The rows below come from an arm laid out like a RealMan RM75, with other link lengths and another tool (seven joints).
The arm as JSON. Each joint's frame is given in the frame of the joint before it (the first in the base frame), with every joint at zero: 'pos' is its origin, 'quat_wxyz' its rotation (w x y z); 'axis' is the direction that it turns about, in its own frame. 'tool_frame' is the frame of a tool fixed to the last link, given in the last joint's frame.
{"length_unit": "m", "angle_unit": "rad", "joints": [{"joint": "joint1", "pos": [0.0, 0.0, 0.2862], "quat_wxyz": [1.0, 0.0, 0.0, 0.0], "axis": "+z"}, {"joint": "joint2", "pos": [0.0, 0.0, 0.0], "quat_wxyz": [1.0, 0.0, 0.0, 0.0], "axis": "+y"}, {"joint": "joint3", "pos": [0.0, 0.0, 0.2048], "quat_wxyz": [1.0, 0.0, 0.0, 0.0], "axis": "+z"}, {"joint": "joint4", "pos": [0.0, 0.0, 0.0], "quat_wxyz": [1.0, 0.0, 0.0, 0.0], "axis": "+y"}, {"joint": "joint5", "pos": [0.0, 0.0, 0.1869], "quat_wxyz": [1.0, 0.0, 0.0, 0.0], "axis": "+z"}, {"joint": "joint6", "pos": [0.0, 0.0, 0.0], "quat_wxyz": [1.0, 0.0, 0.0, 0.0], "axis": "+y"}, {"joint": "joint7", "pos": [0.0, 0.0, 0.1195], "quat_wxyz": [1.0, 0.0, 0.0, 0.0], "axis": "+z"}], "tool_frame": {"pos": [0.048, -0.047, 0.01], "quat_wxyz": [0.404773, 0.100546, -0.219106, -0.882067]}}
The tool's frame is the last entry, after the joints.
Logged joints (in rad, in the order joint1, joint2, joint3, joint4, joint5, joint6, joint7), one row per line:
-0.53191 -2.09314 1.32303 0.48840 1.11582 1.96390 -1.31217
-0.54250 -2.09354 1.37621 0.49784 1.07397 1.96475 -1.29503
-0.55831 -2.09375 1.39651 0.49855 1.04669 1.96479 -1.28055
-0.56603 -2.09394 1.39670 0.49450 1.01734 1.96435 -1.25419
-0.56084 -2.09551 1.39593 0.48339 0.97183 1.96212 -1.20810
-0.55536 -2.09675 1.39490 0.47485 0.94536 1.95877 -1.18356
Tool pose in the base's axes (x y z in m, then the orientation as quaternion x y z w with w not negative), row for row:
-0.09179 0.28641 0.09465 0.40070 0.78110 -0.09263 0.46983
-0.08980 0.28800 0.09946 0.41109 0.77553 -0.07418 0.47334
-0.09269 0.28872 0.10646 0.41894 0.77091 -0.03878 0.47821
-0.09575 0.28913 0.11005 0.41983 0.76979 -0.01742 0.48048
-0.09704 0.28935 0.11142 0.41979 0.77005 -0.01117 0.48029
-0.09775 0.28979 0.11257 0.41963 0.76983 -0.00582 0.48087
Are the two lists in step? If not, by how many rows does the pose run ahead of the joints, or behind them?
The pose runs 2 rows ahead of the joints: the pose in row i belongs to the joints in row i + 2.
